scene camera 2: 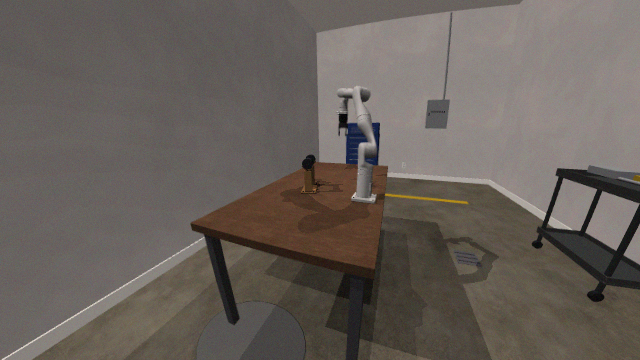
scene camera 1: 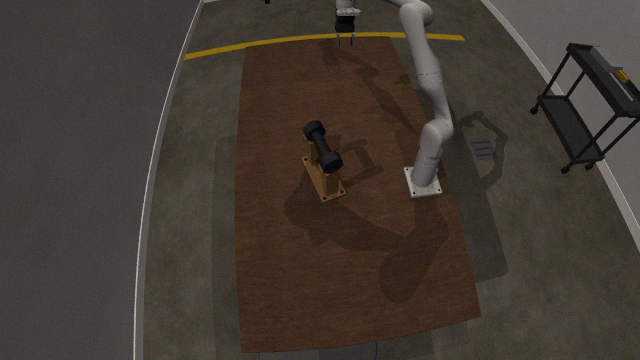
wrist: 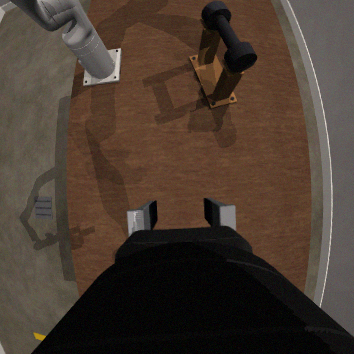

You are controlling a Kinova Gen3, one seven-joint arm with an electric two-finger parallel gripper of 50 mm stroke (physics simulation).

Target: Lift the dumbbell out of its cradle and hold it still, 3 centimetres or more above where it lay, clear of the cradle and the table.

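Frame: origin at the arm's base, x ahead, y left, z up, level; centimetres.
Seen in the pictures: gripper, fingertip midpoint: (scene camera 2: pixel 342 135) (scene camera 1: pixel 345 45) (wrist: pixel 180 209); arm's base at its link origin: (scene camera 2: pixel 363 195) (scene camera 1: pixel 420 177) (wrist: pixel 102 67).
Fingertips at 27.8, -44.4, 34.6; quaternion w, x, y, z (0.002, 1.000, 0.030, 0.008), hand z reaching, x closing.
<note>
Offsets run from my fingertips to a thing's top centre, as dx, dy, dz. Level surfaces: height alone.
A black dumbbell @[+12.2, +39.9, -12.1] (scene camera 1: pixel 322 145) (scene camera 2: pixel 309 161) (wrist: pixel 229 35) rests across the two uprights of a wooden cradle @[+12.2, +39.9, -17.1] (scene camera 1: pixel 316 177) (scene camera 2: pixel 308 181) (wrist: pixel 210 75). The cradle stands on the brown table @[dz -36.0] (scene camera 1: pixel 280 280) (scene camera 2: pixel 300 240) (wrist: pixel 175 175), its bar running at a slant to the table's long sides. My gripper (scene camera 1: pixel 346 44) (scene camera 2: pixel 342 133) (wrist: pixel 180 209) is open and empty. It points down, high above the table's far end, well apart from the dumbbell. In the wrist view the dumbbell and cradle show at the top, right of the middle.
The arm's white base plate (scene camera 1: pixel 425 191) (scene camera 2: pixel 364 198) (wrist: pixel 116 75) is bolted near one long edge of the table, beside the cradle. A black cart (scene camera 1: pixel 570 120) (scene camera 2: pixel 580 245) stands on the floor at the right. A blue cabinet (scene camera 2: pixel 363 142) stands behind the table's far end.
</note>
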